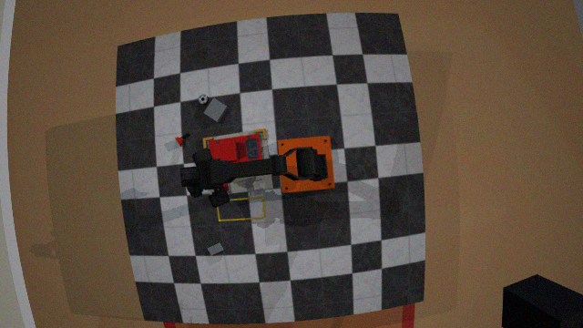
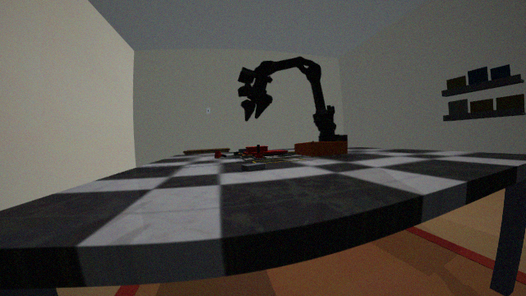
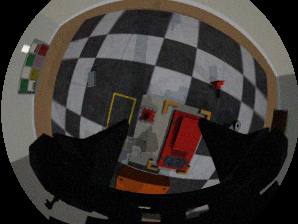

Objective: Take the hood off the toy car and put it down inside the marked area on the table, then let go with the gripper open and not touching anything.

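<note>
Right now the red hood panel is 5 cm behind my gripper tip, 9 cm to the right of it and 13 cm below it. Also, from my gripper tip: white wheel (2 cm ahead, 32 cm to the right, 16 cm below).
</note>
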